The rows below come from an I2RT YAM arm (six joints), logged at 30 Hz.
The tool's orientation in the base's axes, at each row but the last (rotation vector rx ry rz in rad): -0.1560, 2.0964, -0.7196; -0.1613, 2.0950, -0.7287; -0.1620, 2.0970, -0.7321; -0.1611, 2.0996, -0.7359; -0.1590, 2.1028, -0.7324; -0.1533, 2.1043, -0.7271; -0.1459, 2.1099, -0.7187
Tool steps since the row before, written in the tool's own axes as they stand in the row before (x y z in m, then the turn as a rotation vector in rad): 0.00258, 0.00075, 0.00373, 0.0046, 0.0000, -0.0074; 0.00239, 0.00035, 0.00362, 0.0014, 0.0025, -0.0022; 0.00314, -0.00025, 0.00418, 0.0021, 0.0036, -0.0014; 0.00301, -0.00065, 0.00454, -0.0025, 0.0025, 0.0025; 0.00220, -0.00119, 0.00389, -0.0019, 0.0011, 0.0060; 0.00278, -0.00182, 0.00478, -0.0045, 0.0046, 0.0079; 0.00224, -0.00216, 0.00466, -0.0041, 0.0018, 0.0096
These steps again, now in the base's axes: 0.00151, -0.00194, -0.00388, -0.0086, 0.0015, 0.0000; 0.00147, -0.00219, -0.00347, -0.0022, 0.0025, -0.0014; 0.00135, -0.00321, -0.00391, -0.0018, 0.0028, -0.0029; 0.00163, -0.00366, -0.00375, 0.0038, 0.0019, -0.0007; 0.00153, -0.00350, -0.00261, 0.0060, -0.0011, -0.0019; 0.00177, -0.00461, -0.00308, 0.0096, 0.0019, -0.0028; 0.00193, -0.00462, -0.00251, 0.0102, -0.0013, -0.0024
